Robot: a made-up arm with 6 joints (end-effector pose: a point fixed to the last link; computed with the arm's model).
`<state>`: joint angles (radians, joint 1 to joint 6).
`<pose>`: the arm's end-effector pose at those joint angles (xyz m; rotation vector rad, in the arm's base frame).
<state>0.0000 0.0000 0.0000 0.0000 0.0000 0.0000</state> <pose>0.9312 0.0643 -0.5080 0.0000 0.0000 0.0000</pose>
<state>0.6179 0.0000 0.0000 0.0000 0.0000 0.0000</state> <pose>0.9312 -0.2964 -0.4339 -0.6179 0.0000 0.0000</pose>
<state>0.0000 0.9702 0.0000 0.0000 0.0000 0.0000</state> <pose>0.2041 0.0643 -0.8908 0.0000 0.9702 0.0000</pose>
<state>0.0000 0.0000 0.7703 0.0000 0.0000 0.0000</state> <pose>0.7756 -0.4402 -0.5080 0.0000 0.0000 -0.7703</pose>
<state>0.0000 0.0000 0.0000 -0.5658 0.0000 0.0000</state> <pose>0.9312 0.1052 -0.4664 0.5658 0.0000 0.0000</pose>
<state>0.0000 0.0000 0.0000 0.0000 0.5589 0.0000</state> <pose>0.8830 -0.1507 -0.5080 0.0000 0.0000 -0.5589</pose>
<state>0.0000 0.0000 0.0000 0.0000 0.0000 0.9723</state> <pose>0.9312 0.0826 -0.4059 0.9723 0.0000 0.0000</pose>
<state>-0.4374 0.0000 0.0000 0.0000 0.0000 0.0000</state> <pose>0.9312 0.3133 -0.4241 0.4374 0.0000 0.0000</pose>
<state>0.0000 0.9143 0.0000 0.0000 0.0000 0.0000</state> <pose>0.2533 0.0643 -0.8895 0.0000 0.9143 0.0000</pose>
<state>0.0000 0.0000 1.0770 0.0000 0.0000 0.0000</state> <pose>0.6160 -0.5839 -0.5080 0.0000 0.0000 -1.0770</pose>
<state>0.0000 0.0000 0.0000 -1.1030 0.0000 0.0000</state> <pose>0.9312 0.1175 -0.4124 1.1030 0.0000 0.0000</pose>
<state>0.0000 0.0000 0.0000 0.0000 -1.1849 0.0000</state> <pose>0.6608 0.4190 -0.5080 0.0000 0.0000 1.1849</pose>
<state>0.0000 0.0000 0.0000 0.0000 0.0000 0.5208</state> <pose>0.9312 0.0867 -0.4554 0.5208 0.0000 0.0000</pose>
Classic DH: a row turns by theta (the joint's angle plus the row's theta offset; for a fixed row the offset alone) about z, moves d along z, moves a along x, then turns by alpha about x. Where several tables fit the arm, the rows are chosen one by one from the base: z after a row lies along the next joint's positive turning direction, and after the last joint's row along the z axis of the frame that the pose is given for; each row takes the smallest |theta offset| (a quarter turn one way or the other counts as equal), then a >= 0, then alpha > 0; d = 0 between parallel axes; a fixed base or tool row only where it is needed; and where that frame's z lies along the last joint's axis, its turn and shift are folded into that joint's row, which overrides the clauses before.
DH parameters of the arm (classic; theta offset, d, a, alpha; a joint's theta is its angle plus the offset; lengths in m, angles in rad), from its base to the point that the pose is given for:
base (fixed): -1.5708 0.0941 0 1.5708
joint 1: -1.5708 -0.2045 0.1038 1.5708
joint 2: -1.5708 0.004 0.0266 -1.5708
joint 3: -1.5708 0.4072 0.0092 1.5708
joint 4: 0 -0.3014 0.0276 -1.5708
joint 5: 0 0.0227 -0.0639 -1.5708
joint 6: 0 0.3987 0.0874 -1.5708
tool (fixed): -1.5708 -0.0684 0 0

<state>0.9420 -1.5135 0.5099 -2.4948 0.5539 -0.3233</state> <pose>0.6699 0.3920 0.5161 1.1810 -0.0050 1.2768</pose>
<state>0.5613 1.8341 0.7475 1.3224 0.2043 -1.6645</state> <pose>-0.1440 -0.7004 0.0097 1.3636 -1.0605 -1.3776</pose>
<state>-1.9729 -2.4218 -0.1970 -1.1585 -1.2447 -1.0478</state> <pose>-0.0718 -0.4136 0.3313 -0.9581 -1.9766 -1.8795</pose>
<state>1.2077 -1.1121 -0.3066 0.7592 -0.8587 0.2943</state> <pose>1.0362 0.1393 -0.2571 -2.1075 -0.1750 1.0197</pose>
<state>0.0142 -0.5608 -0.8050 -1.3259 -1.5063 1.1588</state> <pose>0.3401 0.2735 0.0893 1.3472 0.7146 2.7125</pose>
